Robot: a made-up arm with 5 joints.
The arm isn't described. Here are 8 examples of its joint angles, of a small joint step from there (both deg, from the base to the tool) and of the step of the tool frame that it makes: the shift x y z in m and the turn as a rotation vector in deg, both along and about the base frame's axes.
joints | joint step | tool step
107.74 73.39 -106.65 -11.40 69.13 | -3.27 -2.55 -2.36 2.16 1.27 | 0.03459 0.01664 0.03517 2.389 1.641 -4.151
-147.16 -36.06 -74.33 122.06 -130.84 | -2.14 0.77 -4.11 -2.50 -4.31 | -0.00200 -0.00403 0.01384 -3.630 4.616 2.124
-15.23 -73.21 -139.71 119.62 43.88 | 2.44 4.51 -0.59 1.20 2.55 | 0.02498 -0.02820 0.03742 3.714 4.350 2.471
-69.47 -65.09 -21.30 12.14 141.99 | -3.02 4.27 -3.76 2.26 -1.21 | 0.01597 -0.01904 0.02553 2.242 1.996 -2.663
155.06 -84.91 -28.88 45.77 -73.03 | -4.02 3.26 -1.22 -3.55 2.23 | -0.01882 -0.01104 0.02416 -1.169 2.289 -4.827
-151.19 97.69 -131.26 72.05 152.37 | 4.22 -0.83 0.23 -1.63 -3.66 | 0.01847 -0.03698 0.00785 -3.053 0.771 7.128
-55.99 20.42 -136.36 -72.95 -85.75 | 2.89 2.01 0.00 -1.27 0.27 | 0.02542 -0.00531 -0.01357 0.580 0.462 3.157
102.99 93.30 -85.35 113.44 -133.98 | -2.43 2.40 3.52 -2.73 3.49 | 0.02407 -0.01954 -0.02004 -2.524 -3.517 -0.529
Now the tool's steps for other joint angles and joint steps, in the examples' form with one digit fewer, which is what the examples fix.
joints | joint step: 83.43 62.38 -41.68 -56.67 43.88 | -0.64 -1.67 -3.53 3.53 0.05
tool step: 0.0071 0.0111 0.0144 1.66 -0.17 -0.68
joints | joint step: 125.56 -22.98 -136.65 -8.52 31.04 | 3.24 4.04 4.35 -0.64 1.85
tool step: -0.0398 0.0576 0.0021 -6.48 -4.28 5.02
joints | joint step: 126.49 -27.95 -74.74 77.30 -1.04 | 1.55 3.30 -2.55 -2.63 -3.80
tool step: -0.0222 0.0241 0.0079 2.52 -0.20 4.96
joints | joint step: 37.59 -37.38 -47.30 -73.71 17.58 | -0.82 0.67 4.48 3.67 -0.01
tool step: 0.0115 0.0095 -0.0125 -5.33 7.02 -0.83
